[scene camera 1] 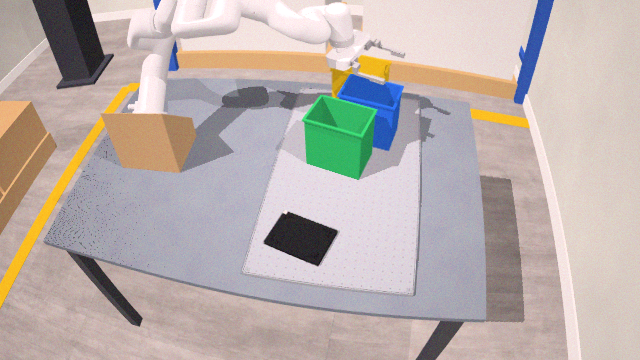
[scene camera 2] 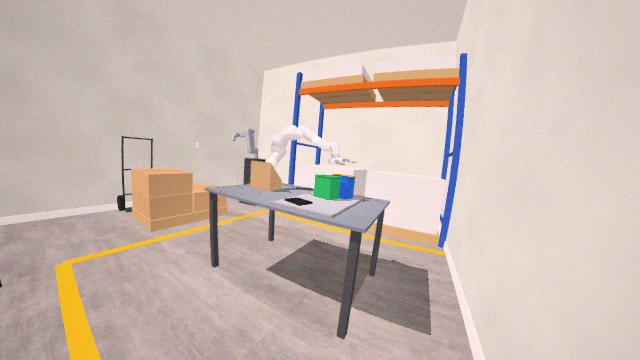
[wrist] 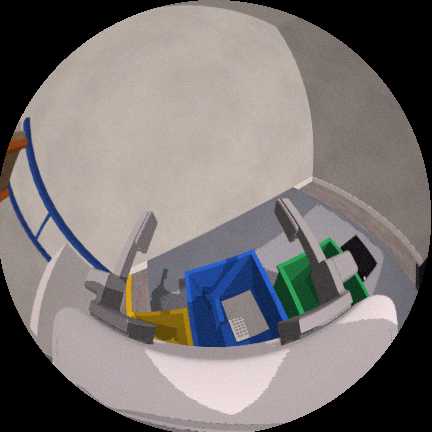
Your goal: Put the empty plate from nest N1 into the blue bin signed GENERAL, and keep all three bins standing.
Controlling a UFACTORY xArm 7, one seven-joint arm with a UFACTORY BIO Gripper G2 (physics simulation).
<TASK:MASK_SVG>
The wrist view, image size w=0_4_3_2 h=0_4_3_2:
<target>my gripper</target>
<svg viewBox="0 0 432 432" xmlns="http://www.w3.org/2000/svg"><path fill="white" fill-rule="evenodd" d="M396 312L392 300L385 295L378 294L368 296L351 306L352 298L350 292L342 284L357 272L357 265L349 250L325 258L314 235L288 198L277 198L274 213L288 241L292 242L295 238L298 238L312 268L310 275L319 304L313 309L277 322L279 337L262 342L237 346L208 347L177 344L153 338L156 329L155 324L127 316L119 310L125 283L136 251L146 253L157 225L153 212L145 211L141 212L116 262L113 273L94 267L89 269L84 286L96 294L95 299L90 300L88 310L90 314L76 307L64 307L55 314L52 328L52 363L80 390L121 415L197 432L252 432L274 427L308 414L328 403L353 385L373 366L397 335Z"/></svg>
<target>green bin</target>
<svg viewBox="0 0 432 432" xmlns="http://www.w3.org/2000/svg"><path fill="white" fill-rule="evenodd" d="M357 273L342 283L343 287L350 292L352 298L351 306L369 296ZM305 252L276 265L278 274L273 288L287 318L313 309L319 304L310 275L312 268ZM330 237L318 243L325 258L342 252Z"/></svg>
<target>blue bin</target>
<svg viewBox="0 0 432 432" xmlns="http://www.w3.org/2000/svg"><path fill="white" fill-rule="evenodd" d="M253 249L208 265L184 271L193 346L237 346L279 337L277 322L287 319L287 316ZM250 290L269 328L236 342L221 301Z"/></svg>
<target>yellow bin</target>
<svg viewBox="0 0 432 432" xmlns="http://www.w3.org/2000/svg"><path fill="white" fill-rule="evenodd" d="M193 346L187 307L162 311L128 311L128 316L156 325L153 338Z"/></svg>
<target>white well plate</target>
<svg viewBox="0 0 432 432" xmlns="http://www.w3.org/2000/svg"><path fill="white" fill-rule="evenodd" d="M250 290L221 301L236 342L269 328Z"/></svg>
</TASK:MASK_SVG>
